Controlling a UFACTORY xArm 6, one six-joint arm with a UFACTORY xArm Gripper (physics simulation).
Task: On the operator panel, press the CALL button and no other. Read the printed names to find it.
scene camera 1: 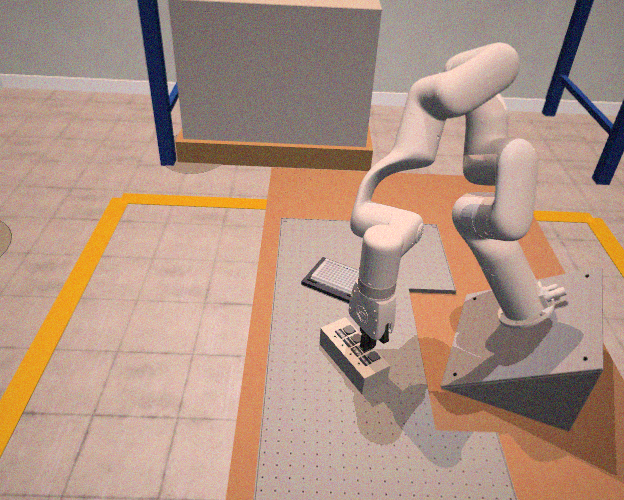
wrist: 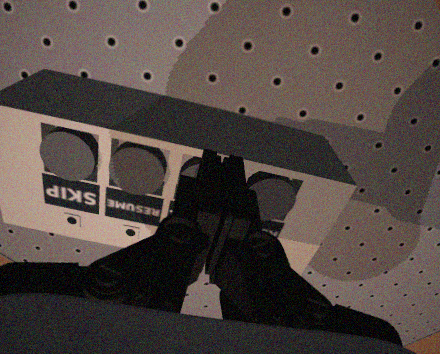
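Observation:
A white well plate (scene camera 1: 330,273) is in view; in the wrist view it is out of frame. An operator panel (scene camera 1: 365,375) is visible, also in the wrist view (wrist: 95,209). The gripper (scene camera 1: 367,346) is visible as well, also in the wrist view (wrist: 214,181).

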